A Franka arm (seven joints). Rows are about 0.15 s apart.
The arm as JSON. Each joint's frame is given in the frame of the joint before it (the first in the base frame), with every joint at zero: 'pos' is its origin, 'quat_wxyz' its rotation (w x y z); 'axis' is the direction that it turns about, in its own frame. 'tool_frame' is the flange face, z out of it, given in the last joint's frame.
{
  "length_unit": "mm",
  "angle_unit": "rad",
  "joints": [
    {
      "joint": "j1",
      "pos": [
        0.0,
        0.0,
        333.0
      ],
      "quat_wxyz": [
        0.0,
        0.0,
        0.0,
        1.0
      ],
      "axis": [
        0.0,
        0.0,
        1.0
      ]
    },
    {
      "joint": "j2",
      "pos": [
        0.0,
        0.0,
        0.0
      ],
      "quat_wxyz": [
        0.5,
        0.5,
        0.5,
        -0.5
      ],
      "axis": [
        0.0,
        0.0,
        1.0
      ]
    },
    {
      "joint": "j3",
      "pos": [
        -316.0,
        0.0,
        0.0
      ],
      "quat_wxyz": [
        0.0,
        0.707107,
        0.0,
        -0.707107
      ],
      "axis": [
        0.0,
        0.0,
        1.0
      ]
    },
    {
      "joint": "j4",
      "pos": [
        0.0,
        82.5,
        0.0
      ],
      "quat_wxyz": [
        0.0,
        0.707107,
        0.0,
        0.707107
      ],
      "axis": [
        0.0,
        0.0,
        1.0
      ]
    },
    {
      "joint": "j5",
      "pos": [
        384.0,
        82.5,
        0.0
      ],
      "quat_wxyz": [
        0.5,
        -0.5,
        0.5,
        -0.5
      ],
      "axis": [
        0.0,
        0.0,
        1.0
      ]
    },
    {
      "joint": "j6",
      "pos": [
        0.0,
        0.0,
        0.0
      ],
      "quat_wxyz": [
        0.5,
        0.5,
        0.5,
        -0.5
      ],
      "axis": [
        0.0,
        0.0,
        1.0
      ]
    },
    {
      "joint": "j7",
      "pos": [
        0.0,
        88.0,
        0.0
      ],
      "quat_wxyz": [
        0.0,
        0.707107,
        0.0,
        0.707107
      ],
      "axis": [
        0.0,
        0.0,
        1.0
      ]
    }
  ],
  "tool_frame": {
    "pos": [
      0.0,
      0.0,
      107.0
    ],
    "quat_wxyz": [
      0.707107,
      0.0,
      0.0,
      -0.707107
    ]
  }
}
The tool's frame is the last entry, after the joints.
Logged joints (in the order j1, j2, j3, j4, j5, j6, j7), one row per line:
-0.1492, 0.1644, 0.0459, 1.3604, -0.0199, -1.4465, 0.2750
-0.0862, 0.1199, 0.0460, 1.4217, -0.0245, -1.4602, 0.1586
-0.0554, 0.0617, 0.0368, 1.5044, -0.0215, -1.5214, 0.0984
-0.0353, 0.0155, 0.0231, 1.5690, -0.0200, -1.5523, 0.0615
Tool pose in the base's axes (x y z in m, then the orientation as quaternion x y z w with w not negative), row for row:
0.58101, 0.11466, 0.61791, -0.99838, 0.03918, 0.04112, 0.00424
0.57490, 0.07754, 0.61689, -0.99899, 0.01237, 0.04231, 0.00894
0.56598, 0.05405, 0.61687, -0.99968, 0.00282, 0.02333, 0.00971
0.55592, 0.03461, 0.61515, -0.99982, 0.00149, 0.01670, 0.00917
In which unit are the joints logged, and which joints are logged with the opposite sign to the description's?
The joints are logged in radians. Opposite sign: j1, j4, j5, j6.
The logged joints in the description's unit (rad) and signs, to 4 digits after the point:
0.1492, 0.1644, 0.0459, -1.3604, 0.0199, 1.4465, 0.2750
0.0862, 0.1199, 0.0460, -1.4217, 0.0245, 1.4602, 0.1586
0.0554, 0.0617, 0.0368, -1.5044, 0.0215, 1.5214, 0.0984
0.0353, 0.0155, 0.0231, -1.5690, 0.0200, 1.5523, 0.0615

